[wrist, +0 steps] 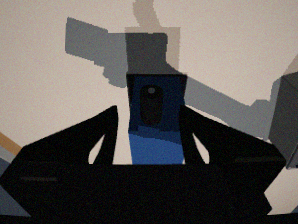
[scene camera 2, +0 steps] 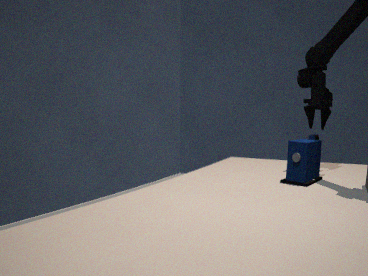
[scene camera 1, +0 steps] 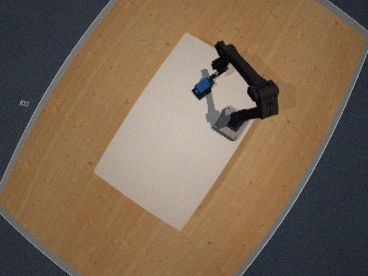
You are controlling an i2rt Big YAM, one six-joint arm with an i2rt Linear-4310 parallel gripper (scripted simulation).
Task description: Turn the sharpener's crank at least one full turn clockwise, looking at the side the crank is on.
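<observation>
Visible in the pictures: a blue sharpener, and also the gripper.
</observation>
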